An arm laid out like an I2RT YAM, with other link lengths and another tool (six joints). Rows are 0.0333 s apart.
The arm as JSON. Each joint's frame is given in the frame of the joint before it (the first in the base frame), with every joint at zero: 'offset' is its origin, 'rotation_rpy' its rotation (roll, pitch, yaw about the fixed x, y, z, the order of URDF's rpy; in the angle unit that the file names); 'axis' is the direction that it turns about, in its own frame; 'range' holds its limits. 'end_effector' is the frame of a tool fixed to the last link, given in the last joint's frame.
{
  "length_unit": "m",
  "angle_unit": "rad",
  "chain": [
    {
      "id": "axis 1",
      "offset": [
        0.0,
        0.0,
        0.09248
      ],
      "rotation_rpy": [
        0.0,
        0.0,
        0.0
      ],
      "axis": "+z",
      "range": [
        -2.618,
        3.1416
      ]
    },
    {
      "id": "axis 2",
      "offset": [
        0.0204,
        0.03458,
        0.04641
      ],
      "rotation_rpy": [
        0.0,
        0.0,
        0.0
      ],
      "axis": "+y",
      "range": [
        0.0,
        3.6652
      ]
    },
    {
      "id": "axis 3",
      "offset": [
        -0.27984,
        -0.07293,
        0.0
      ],
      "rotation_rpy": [
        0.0,
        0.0,
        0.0
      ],
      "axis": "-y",
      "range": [
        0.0,
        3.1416
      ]
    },
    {
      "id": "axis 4",
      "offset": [
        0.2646,
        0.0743,
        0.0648
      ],
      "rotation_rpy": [
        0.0,
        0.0,
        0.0
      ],
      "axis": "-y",
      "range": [
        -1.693,
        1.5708
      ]
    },
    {
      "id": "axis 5",
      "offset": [
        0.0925,
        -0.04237,
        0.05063
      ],
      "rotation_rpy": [
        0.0,
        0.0,
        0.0
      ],
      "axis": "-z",
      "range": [
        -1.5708,
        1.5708
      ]
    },
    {
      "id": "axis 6",
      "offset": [
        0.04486,
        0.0,
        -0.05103
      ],
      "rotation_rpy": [
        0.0,
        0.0,
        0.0
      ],
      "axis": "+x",
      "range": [
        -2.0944,
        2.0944
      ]
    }
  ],
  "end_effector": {
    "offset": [
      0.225,
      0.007,
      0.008
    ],
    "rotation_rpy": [
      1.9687,
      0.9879,
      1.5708
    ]
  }
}
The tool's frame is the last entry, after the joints.
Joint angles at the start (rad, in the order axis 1, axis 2, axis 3, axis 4, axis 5, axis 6):
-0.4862 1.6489 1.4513 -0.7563 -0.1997 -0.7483
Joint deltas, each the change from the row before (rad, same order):
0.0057 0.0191 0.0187 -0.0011 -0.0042 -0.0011
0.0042 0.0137 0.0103 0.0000 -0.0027 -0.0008
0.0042 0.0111 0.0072 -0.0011 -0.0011 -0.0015
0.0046 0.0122 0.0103 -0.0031 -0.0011 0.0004
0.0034 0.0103 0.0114 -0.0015 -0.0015 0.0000
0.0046 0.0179 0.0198 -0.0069 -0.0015 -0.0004
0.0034 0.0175 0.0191 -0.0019 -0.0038 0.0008
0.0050 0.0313 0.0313 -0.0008 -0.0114 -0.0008
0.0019 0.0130 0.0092 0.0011 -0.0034 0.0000
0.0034 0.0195 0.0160 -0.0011 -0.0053 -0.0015
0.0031 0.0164 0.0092 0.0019 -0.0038 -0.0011
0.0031 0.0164 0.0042 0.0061 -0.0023 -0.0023
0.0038 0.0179 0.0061 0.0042 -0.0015 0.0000
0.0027 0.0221 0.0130 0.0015 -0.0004 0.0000
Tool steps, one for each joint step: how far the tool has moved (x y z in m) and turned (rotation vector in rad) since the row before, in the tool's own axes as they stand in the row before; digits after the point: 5 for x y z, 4 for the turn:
-0.00371 0.00409 0.00244 -0.0078 -0.0010 -0.0054
-0.00132 0.00327 0.00243 -0.0057 0.0015 -0.0044
-0.00006 0.00300 0.00221 -0.0044 0.0031 -0.0055
-0.00061 0.00308 0.00196 -0.0046 0.0037 -0.0040
-0.00226 0.00212 0.00117 -0.0035 -0.0007 -0.0026
-0.00226 0.00300 0.00229 -0.0050 0.0033 -0.0047
-0.00380 0.00271 0.00232 -0.0058 -0.0008 -0.0017
-0.00626 0.00566 0.00452 -0.0143 -0.0025 -0.0040
-0.00108 0.00230 0.00290 -0.0049 0.0017 -0.0017
-0.00171 0.00370 0.00380 -0.0080 0.0023 -0.0044
-0.00023 0.00343 0.00418 -0.0064 0.0035 -0.0040
0.00095 0.00341 0.00545 -0.0051 0.0040 -0.0053
0.00119 0.00368 0.00569 -0.0049 0.0063 -0.0040
0.00021 0.00268 0.00634 -0.0032 0.0068 -0.0033

